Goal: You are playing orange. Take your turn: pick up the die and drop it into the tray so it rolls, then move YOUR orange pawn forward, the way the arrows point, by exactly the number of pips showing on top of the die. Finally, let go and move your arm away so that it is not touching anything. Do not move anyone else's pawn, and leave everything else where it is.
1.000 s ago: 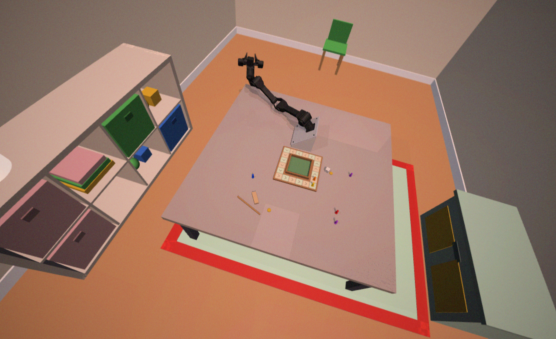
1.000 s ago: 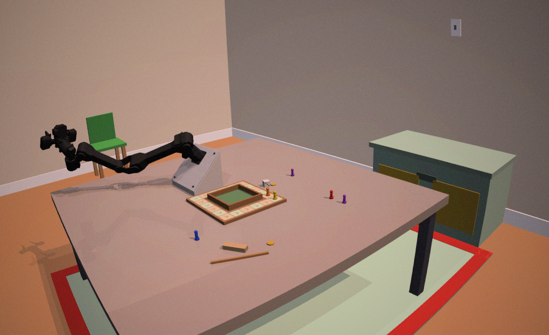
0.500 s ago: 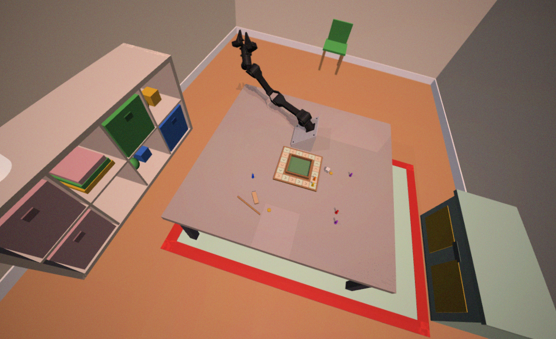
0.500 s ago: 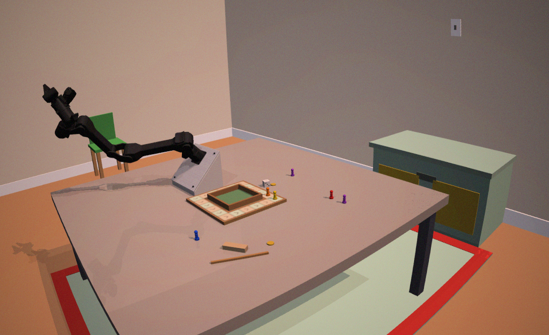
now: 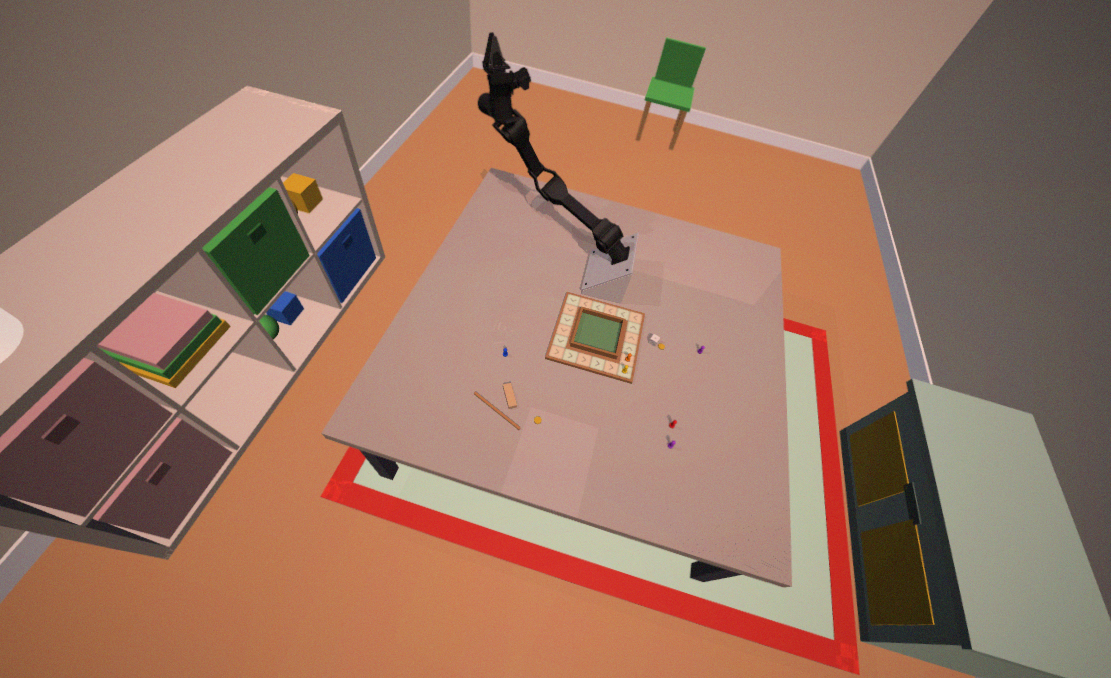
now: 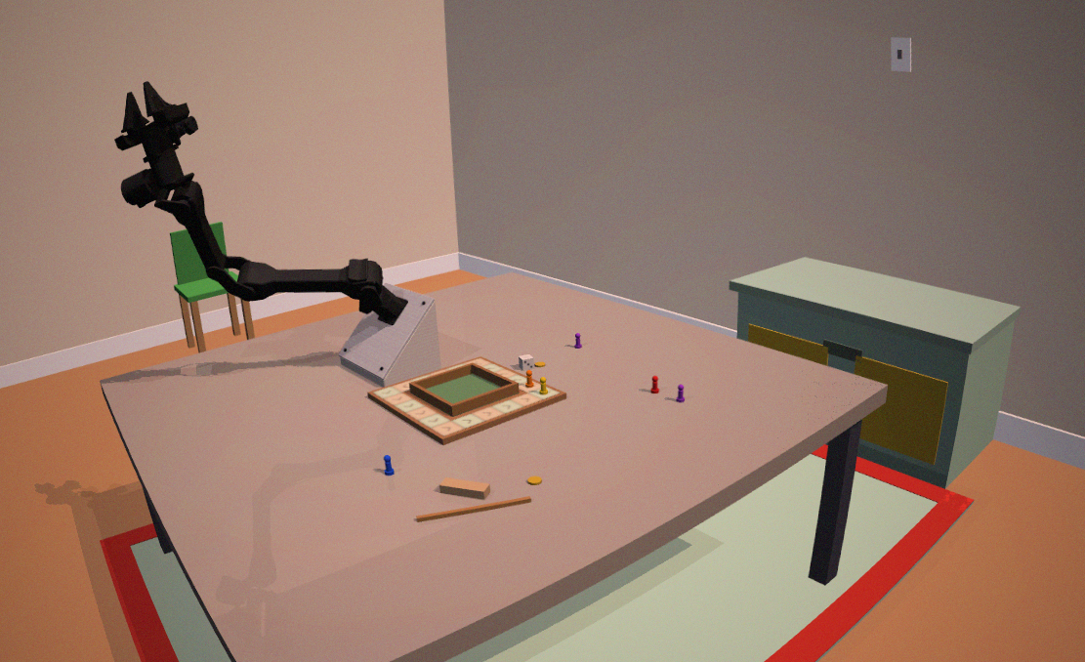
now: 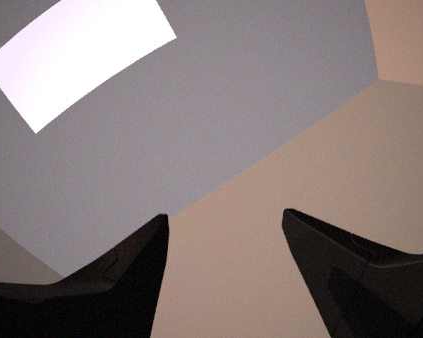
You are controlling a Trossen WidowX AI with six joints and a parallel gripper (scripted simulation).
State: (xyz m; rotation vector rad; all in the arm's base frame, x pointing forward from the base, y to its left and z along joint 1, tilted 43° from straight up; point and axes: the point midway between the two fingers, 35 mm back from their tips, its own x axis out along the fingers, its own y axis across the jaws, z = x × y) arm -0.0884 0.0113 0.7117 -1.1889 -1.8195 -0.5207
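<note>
The white die lies 670 mm below my gripper tip, 660 mm to the left of it and 330 mm ahead of it. The rest, counted from my gripper tip: blue pawn: 670 mm below, 520 mm ahead, 200 mm to the left; yellow pawn: 650 mm below, 580 mm to the left, 480 mm ahead; orange pawn: 650 mm below, 580 mm to the left, 440 mm ahead.
</note>
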